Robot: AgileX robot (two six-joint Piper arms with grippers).
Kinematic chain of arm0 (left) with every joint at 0, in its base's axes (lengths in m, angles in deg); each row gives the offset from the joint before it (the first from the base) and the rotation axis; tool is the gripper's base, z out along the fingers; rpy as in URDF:
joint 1: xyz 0 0 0.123 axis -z
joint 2: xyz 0 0 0 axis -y
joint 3: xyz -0.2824 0 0.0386 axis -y
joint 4: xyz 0.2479 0 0.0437 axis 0.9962 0 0.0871
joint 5: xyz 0 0 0 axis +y
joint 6: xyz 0.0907 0 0.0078 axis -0.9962 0 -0.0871
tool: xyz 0 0 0 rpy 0 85 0
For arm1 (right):
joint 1: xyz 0 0 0.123 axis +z
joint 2: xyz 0 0 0 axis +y
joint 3: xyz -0.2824 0 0.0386 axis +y
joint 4: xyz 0.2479 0 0.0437 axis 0.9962 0 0.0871
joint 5: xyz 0 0 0 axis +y
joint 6: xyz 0.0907 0 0.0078 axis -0.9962 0 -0.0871
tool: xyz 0 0 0 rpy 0 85 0
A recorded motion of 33 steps. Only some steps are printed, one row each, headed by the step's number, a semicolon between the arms.
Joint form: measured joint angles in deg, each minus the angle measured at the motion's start. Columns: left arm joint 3, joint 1, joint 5, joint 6, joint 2, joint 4; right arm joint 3, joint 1, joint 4, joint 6, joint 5, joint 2.
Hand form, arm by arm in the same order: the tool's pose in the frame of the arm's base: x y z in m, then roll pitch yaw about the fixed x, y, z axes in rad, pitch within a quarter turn. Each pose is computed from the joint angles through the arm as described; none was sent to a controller.
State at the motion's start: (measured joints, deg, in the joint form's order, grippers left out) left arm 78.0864 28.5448 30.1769 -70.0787 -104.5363 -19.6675; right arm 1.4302 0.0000 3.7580 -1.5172 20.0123 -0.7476
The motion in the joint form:
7: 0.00 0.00 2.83 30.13 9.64 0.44; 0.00 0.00 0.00 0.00 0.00 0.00
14: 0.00 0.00 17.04 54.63 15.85 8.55; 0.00 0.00 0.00 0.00 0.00 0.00
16: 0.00 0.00 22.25 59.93 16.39 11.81; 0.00 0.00 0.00 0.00 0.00 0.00
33: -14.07 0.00 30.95 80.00 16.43 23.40; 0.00 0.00 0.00 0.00 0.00 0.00
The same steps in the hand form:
7: 0.3238 -0.1948 0.3097 2.8825 0.7976 2.0430; 0.0531 0.0020 0.1740 2.8170 1.2822 2.8273
14: 0.2915 -0.1733 0.3322 -3.1067 0.6706 2.4700; 0.0531 0.0020 0.1740 2.8170 1.2822 2.8273
16: 0.2852 -0.1664 0.3301 -3.0934 0.5793 2.5326; 0.0531 0.0020 0.1740 2.8170 1.2822 2.8273
33: 0.2562 -0.1334 0.2557 3.1096 0.1780 2.7871; 0.0531 0.0020 0.1740 2.8170 1.2822 2.8273

